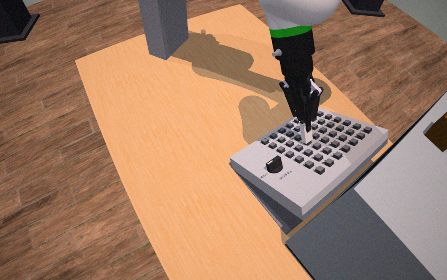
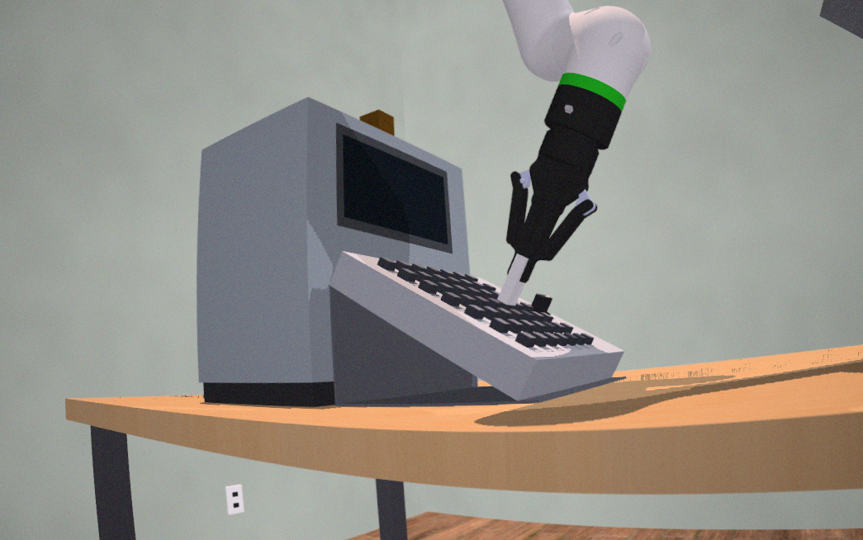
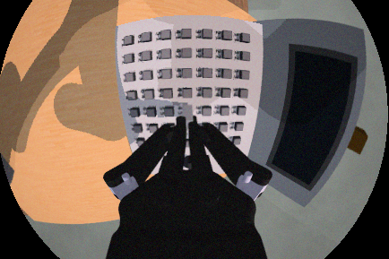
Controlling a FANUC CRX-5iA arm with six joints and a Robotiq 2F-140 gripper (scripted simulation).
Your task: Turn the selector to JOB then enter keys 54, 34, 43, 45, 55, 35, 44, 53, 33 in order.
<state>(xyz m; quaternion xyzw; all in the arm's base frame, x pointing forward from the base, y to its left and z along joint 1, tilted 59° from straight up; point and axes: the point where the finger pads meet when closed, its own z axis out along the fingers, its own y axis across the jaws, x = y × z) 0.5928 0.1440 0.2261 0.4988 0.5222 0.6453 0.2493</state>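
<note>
My hand is 20 mm past the key, 70 mm to the right of it and 30 mm above it. From my hand the other things lie so: black selector knob (80 mm ahead, 100 mm to the right, 20 mm below); then grey keypad panel (50 mm ahead, 10 mm to the left, 70 mm below).
</note>
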